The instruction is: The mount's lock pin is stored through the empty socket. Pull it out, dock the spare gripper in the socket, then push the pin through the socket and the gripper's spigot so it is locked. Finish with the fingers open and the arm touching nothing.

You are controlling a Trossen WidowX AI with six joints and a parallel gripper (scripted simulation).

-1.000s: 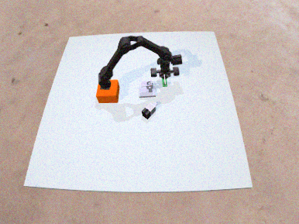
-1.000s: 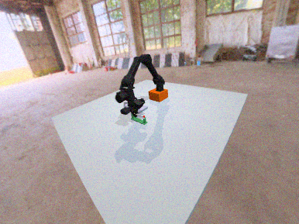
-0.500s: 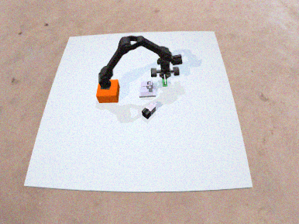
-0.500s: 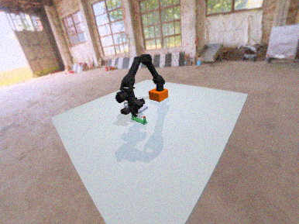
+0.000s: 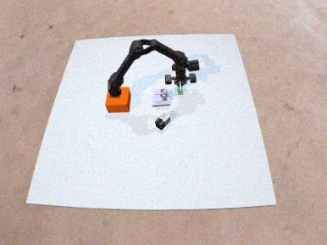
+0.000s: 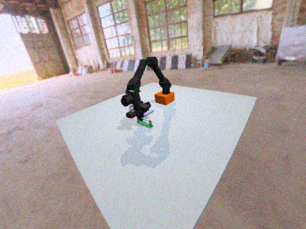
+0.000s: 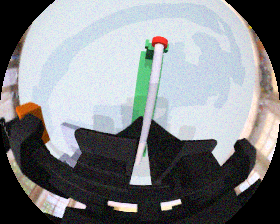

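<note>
Now: gripper tip 20 mm to the right of the green bar. Round my gripper tip: spare gripper: 250 mm to the right, 70 mm behind, 10 mm above; mount: 100 mm to the right, 100 mm behind, 30 mm above.
</note>
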